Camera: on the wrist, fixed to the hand. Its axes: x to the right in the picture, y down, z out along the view.
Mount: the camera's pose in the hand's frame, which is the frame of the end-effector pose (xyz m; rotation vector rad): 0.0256 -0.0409 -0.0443 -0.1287 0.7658 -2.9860
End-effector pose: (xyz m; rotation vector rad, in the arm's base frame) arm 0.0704 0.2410 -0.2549 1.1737 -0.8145 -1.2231
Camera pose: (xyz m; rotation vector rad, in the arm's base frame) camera 0.1064 0.2286 -0.3082 -1.1684 -1.6467 1.2097
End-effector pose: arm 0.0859 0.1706 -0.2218 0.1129 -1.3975 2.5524
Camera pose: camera 0.0726 0.2332 -0.2077 0.4886 0.0323 -0.1954
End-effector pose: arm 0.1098 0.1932 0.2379 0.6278 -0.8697 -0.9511
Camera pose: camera 0.1378 0.1557 0.1920 -1.2551 -1.2604 1.8328
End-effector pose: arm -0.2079 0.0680 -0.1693 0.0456 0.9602 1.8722
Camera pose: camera -0.2089 0.0696 -0.2348 -1.3447 0.2713 -0.9862
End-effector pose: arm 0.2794 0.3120 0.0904 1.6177 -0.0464 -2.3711
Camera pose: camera 0.3031 0.3508 0.0432 -0.4976 -1.3219 0.0343
